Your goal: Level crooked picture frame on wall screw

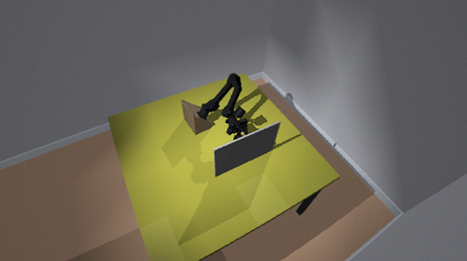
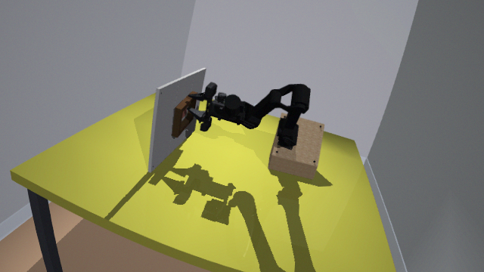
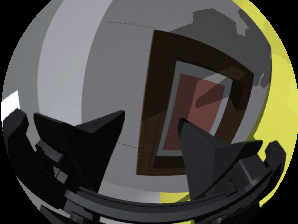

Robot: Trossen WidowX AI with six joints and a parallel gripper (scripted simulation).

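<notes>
The picture frame lies 5 cm below my gripper tip, 1 cm to the right of it and 1 cm ahead of it. Round my gripper tip: wall panel (6 cm below, 2 cm ahead, 1 cm to the right).
</notes>
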